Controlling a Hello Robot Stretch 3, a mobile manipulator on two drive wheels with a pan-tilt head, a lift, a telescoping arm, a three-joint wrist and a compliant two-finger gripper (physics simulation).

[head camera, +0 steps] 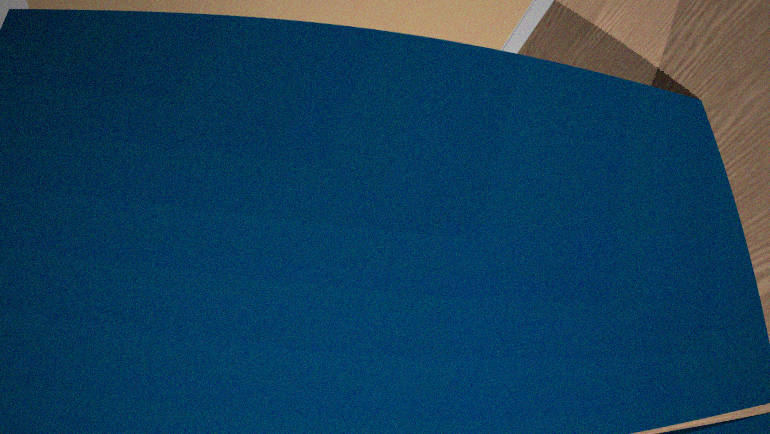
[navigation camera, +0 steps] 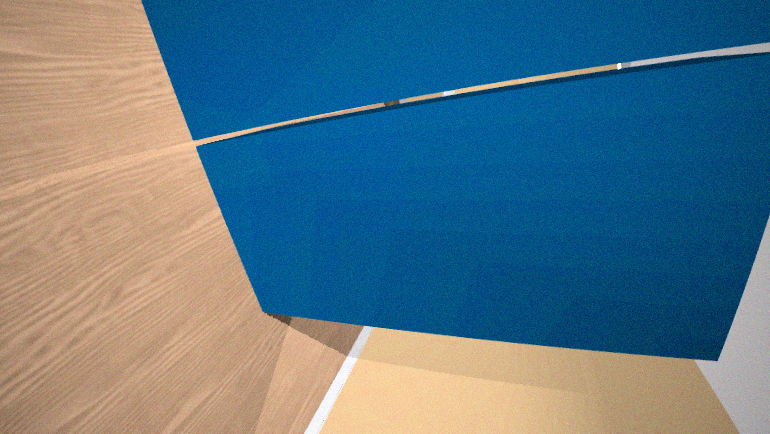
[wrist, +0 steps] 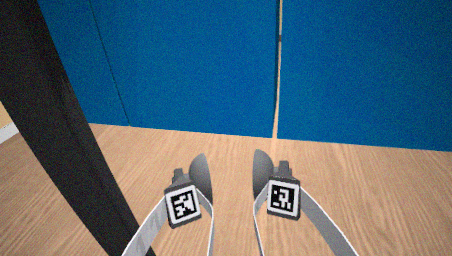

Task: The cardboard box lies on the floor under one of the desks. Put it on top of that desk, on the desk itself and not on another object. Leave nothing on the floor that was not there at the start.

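Places are measured from the robot's base along level axes (x left, y back, z up), in millimetres.
Where they show: gripper, between the fingertips: [wrist: 231, 169].
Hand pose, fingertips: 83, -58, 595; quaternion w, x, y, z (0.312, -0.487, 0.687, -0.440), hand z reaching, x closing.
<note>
Each offset is from my fingertips to the top centre of the thing, as dx, dy, dz. "spot": to the spot under its first point.
The cardboard box does not show in the head, navigation or wrist views. No desk can be made out in them. My gripper [wrist: 231, 169] is open in the wrist view, its two fingertips apart with bare wood floor @[spot: +173, -643, -594] [wrist: 375, 200] showing between them. The gripper does not show in the head or navigation views.
Large flat blue panels @[spot: +451, -883, +453] [head camera: 377, 215] [navigation camera: 458, 215] [wrist: 190, 65] stand close, with narrow gaps between them. A black post [wrist: 55, 115] slants down the left of the wrist view. A tan wall [head camera: 323, 10] [navigation camera: 485, 398] with white baseboard [navigation camera: 339, 377] shows beyond the panels.
</note>
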